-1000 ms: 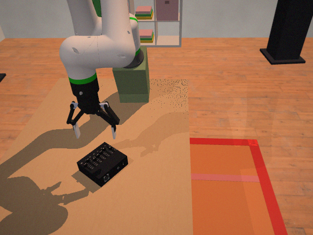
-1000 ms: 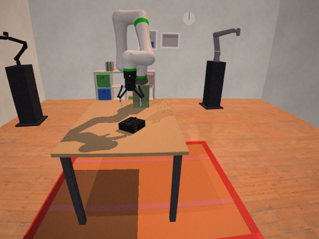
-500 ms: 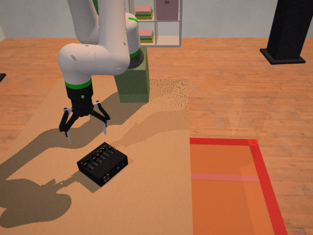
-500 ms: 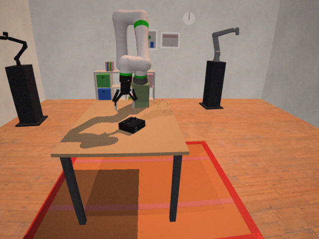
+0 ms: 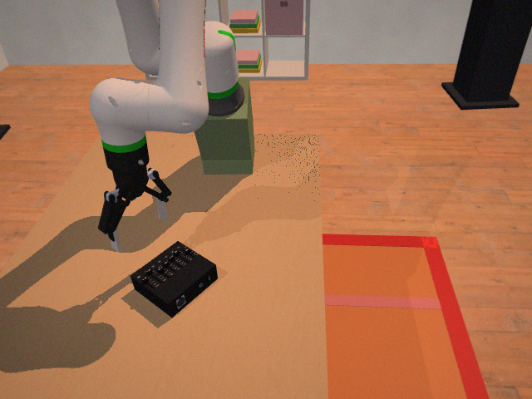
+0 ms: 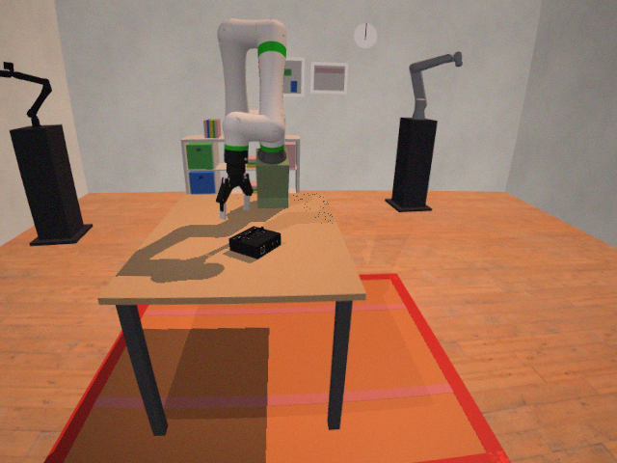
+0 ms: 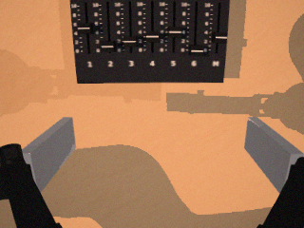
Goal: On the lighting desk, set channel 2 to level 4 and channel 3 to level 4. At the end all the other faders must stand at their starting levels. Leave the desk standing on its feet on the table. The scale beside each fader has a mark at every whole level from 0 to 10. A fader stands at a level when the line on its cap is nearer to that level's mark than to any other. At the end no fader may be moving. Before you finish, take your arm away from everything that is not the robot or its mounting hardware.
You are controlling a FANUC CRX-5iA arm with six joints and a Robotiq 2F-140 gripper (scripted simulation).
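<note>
Right now my hand is 8 cm to the right of the channel 2 fader cap, 8 cm above it and 1 cm short of it. Also, from my hand: channel 1 fader cap (11 cm to the left, 8 cm below); then channel 6 fader cap (8 cm below, 7 cm ahead, 2 cm to the left); then channel 3 fader cap (8 cm below, 7 cm to the left, 2 cm ahead).
</note>
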